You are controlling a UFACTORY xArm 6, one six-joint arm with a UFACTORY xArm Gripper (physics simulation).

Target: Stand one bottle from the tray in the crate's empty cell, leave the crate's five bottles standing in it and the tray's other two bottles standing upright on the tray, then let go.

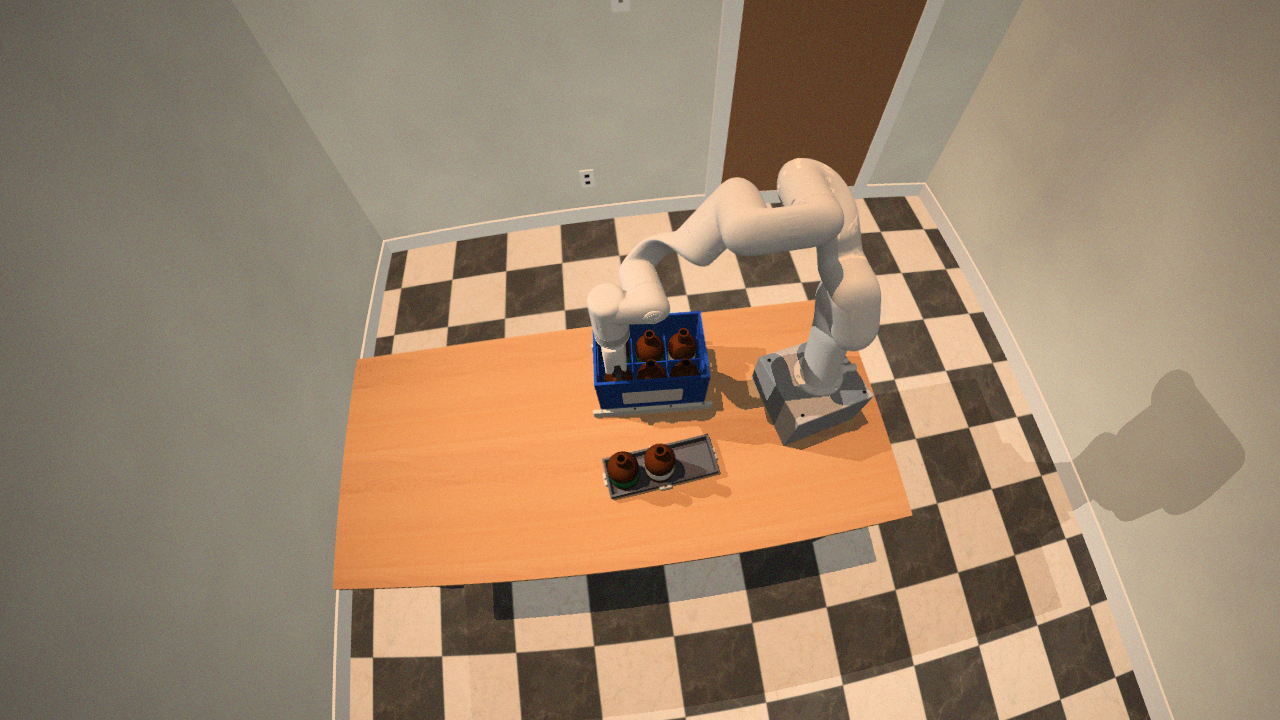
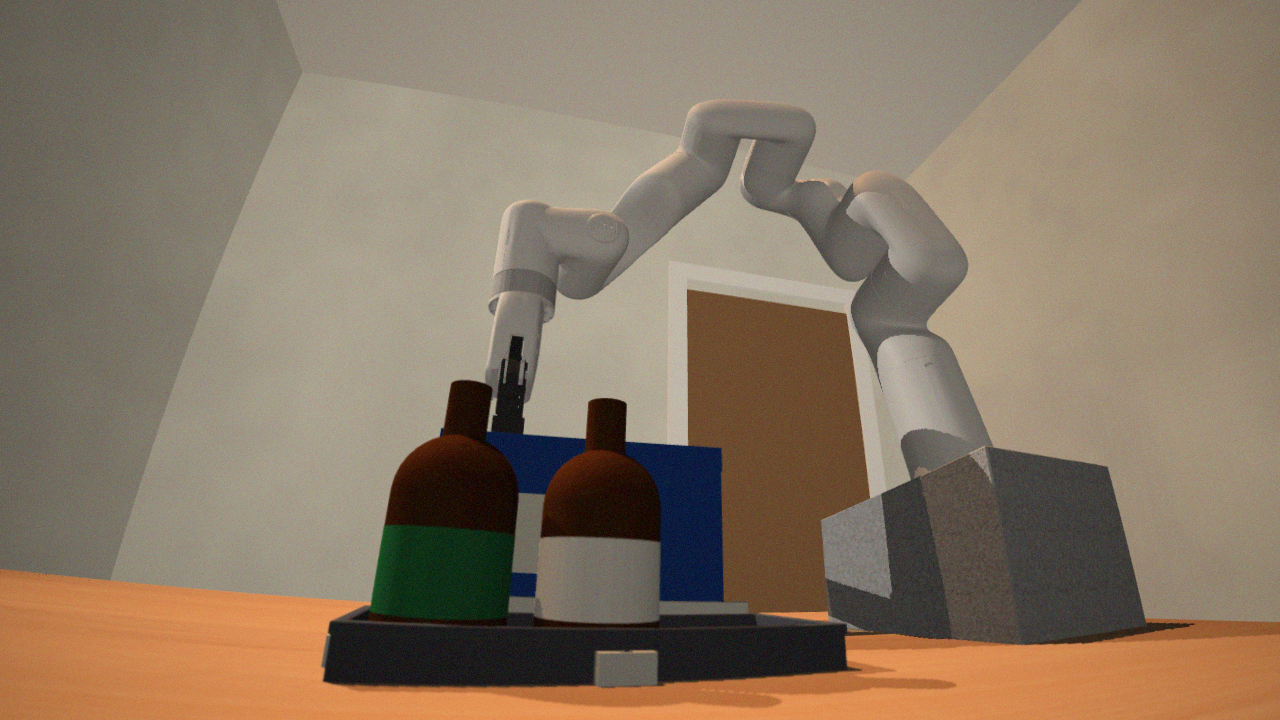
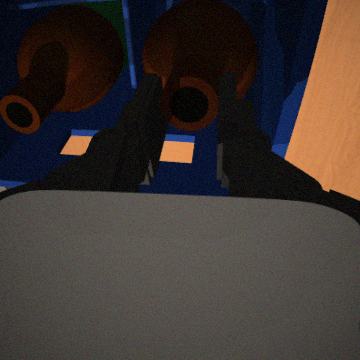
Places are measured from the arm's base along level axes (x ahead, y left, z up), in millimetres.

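Pixels of known places: gripper, between the fingertips: (image 1: pixel 618 369) (image 3: pixel 191 99); arm's base, origin of its link: (image 1: pixel 817 375) (image 2: pixel 962 495).
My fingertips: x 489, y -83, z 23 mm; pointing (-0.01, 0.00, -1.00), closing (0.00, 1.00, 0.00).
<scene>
For each thing: its top centre in the pictures, then the offset to it from my fingertips. "*": a spot on its surface instead. Level surfaces: height alone.
- blue crate, centre of its top: (image 2: pixel 579 457) (image 1: pixel 649 346) dy -42, dx -82, dz +17 mm
- back-left bottle, centre of its top: (image 3: pixel 18 114) dy -95, dx +2, dz +5 mm
- tray, a spot on its surface: (image 2: pixel 751 653) * dy +255, dx -147, dz -147 mm
- upright green-labelled bottle, centre of its top: (image 2: pixel 471 386) (image 1: pixel 620 458) dy +220, dx +21, dz +2 mm
- white-labelled bottle, centre of its top: (image 2: pixel 607 403) (image 1: pixel 660 450) dy +215, dx -67, dz +2 mm
- wooden table, height of its surface: dz -158 mm
The blue crate (image 1: pixel 608 396) (image 2: pixel 689 519) has its held bottle (image 1: pixel 614 378) (image 3: pixel 200 30) down in the front-left cell. My gripper (image 1: pixel 615 371) (image 2: pixel 508 427) (image 3: pixel 191 99) is shut on that bottle's neck, fingertips about at rim height; whether its base touches the floor is hidden. Beside it, a back-left bottle (image 3: pixel 70 60) stands across a divider. Four more stand in the crate: two at the back (image 1: pixel 648 344) (image 1: pixel 682 344), two at the front (image 1: pixel 650 368) (image 1: pixel 685 368). The tray (image 1: pixel 714 467) (image 2: pixel 751 653) bears an upright green-labelled bottle (image 1: pixel 622 468) (image 2: pixel 447 573) and white-labelled bottle (image 1: pixel 659 459) (image 2: pixel 597 573).
All stands on the wooden table (image 1: pixel 465 465) (image 2: pixel 161 635) (image 3: pixel 330 110). The arm's grey base block (image 1: pixel 810 416) (image 2: pixel 1065 546) stands right of the crate. The tray lies in front of the crate, its right end bare. The arm reaches over the crate from the right.
</scene>
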